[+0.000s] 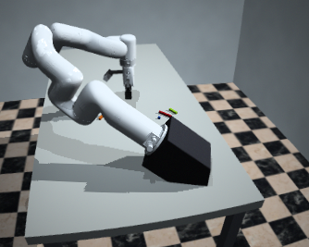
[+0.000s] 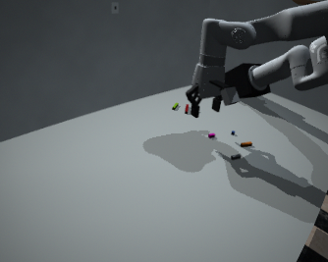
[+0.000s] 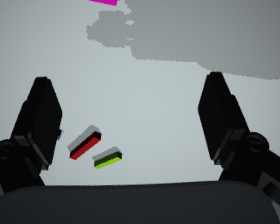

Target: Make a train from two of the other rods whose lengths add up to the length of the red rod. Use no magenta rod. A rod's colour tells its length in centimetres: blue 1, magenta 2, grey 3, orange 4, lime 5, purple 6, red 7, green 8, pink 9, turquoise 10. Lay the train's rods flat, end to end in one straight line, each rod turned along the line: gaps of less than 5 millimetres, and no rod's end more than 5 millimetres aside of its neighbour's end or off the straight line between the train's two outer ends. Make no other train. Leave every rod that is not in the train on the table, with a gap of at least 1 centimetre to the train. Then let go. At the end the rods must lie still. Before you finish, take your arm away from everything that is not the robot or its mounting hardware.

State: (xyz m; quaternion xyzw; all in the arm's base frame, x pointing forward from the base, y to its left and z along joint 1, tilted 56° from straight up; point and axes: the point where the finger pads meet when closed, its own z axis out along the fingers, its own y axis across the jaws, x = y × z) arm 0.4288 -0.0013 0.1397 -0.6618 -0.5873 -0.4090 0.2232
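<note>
The grey rod lies 160 mm to the left of my hand and 80 mm below it. From my hand the other things lie so: red rod (60 mm behind, 180 mm to the right, 80 mm below); then magenta rod (20 mm behind, 30 mm to the left, 80 mm below); then orange rod (90 mm behind, 130 mm to the left, 80 mm below).
</note>
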